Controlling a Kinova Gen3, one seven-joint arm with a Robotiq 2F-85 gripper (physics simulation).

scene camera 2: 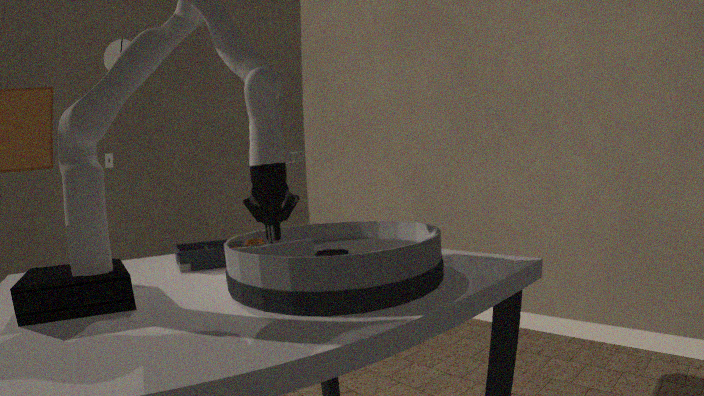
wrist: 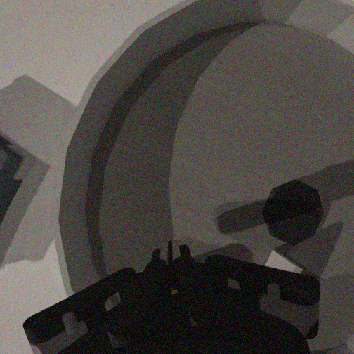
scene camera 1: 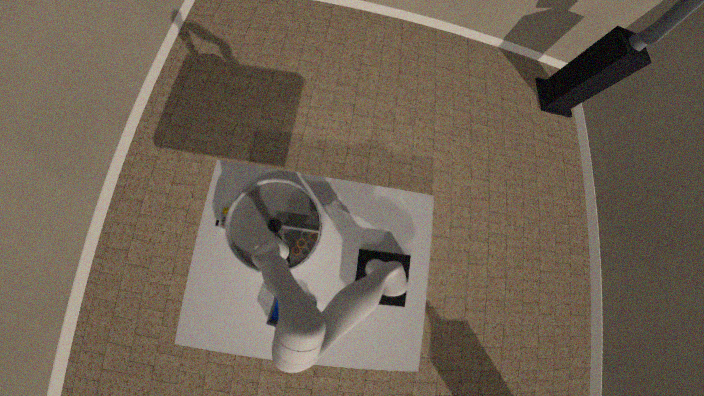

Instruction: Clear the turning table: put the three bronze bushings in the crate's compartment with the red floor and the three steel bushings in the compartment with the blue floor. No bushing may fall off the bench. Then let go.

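Places are measured from the arm's base along level axes (x right, y back, z down), in metres.
Pixels of known places: gripper, between the fingertips: (scene camera 2: 274,242); arm's base, origin of its link: (scene camera 2: 92,271).
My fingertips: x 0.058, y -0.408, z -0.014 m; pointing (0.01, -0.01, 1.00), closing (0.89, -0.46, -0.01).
For each thing: its top centre in the pictures, then the offset to it from my fingertips. "spot": a spot on its surface instead.
- crate, centre of its top: (scene camera 2: 207,245) (scene camera 1: 291,313) dy +0.051, dx -0.275, dz +0.028 m
- dark hub, centre of its top: (scene camera 2: 331,252) (scene camera 1: 274,225) dy -0.064, dx +0.105, dz +0.017 m
- pale bar, a spot on its surface: (scene camera 1: 302,229) spot: dy +0.066, dx +0.095, dz -0.015 m
- small yellow item, a spot on its surface: (scene camera 1: 225,211) spot: dy -0.296, dx +0.148, dz +0.020 m
The round, walled turning table (scene camera 1: 300,200) (scene camera 2: 330,275) (wrist: 240,100) stands on the bench. Several bronze bushings (scene camera 1: 301,242) (scene camera 2: 254,242) lie on it near its wall, on the crate's side. A speck of bronze (wrist: 174,291) shows through the gripper in the wrist view. I cannot make out the steel bushings. My gripper (scene camera 2: 273,239) (wrist: 171,251) is shut and empty, pointing down inside the wall close beside the bronze bushings; the arm hides it in scene view 1. The crate (scene camera 2: 200,255) (wrist: 7,195) stands beside the turning table. Its blue floor (scene camera 1: 275,311) partly shows; its red floor is hidden.
A dark hub (scene camera 1: 274,225) (scene camera 2: 332,252) (wrist: 294,212) stands at the turning table's middle, with a pale bar (scene camera 1: 302,229) (wrist: 282,262) near it. A small yellow item (scene camera 1: 225,211) is outside the wall. The arm's black base (scene camera 1: 395,300) (scene camera 2: 75,295) stands on the bench.
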